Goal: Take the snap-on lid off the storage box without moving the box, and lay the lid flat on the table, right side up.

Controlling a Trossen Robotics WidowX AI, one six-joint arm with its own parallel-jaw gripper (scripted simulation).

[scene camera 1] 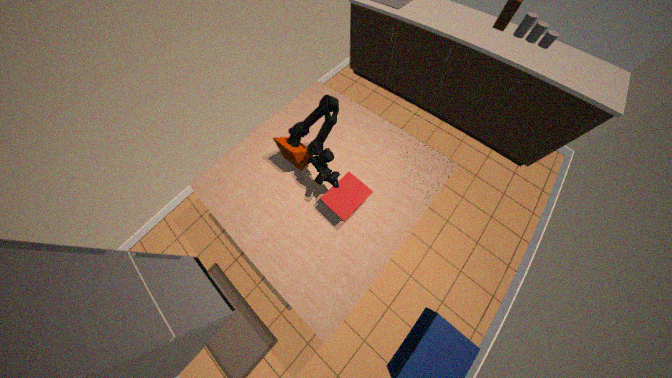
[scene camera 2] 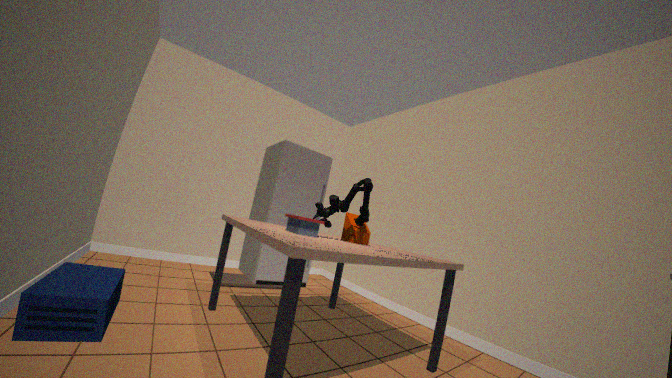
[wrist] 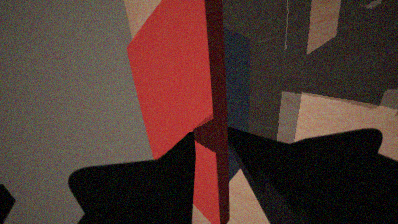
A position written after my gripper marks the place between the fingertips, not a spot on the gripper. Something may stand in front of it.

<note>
I see my gripper [wrist: 209, 134], a red lid [scene camera 1: 343, 201] and a storage box [wrist: 237, 47].
The red lid shows as well in the wrist view [wrist: 178, 61].
</note>
